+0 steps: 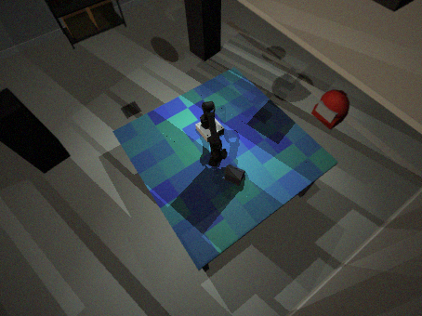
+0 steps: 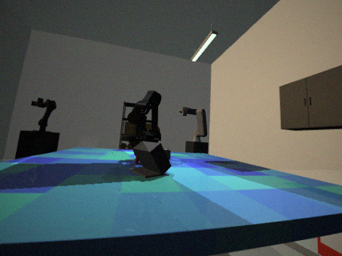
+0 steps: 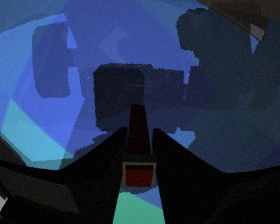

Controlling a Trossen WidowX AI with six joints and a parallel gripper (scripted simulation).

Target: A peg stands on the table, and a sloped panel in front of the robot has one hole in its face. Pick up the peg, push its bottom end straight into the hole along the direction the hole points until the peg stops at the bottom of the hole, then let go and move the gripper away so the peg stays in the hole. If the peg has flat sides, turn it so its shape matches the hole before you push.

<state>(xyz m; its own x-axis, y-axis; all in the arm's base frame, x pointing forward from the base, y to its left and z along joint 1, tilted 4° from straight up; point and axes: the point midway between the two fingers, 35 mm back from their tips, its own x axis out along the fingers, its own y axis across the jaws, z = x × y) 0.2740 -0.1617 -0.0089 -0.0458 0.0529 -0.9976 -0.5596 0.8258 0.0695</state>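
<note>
The sloped panel is 180 mm ahead of my gripper tip, 30 mm to the left of it and 20 mm above it. Round my gripper tip: peg 20 mm above.
</note>
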